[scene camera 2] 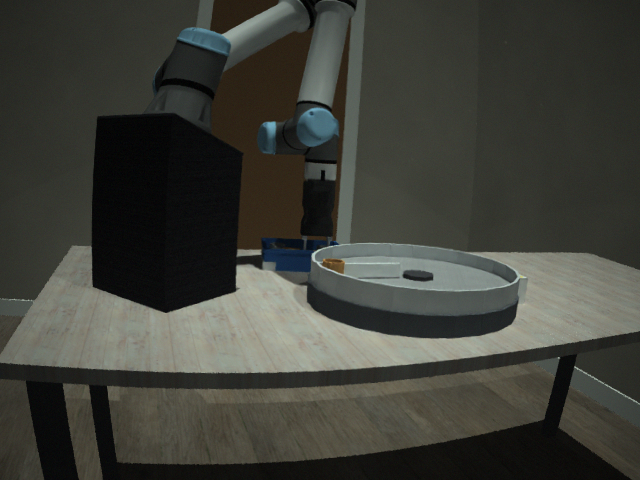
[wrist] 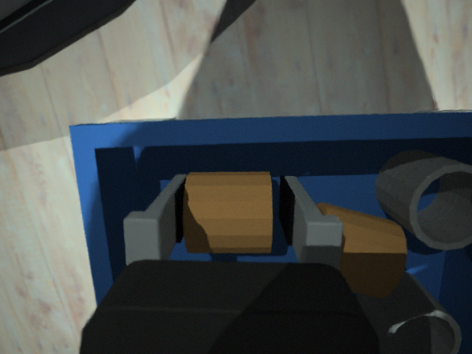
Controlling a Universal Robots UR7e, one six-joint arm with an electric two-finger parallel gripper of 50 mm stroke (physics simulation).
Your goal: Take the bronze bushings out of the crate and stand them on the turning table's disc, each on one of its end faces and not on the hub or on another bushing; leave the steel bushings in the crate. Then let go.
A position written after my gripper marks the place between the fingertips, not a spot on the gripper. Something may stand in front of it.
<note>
In view: my gripper (scene camera 2: 315,263), a turning table disc (scene camera 2: 416,273) and a blue crate (wrist: 121,166).
My gripper also shows in the wrist view (wrist: 235,195).
</note>
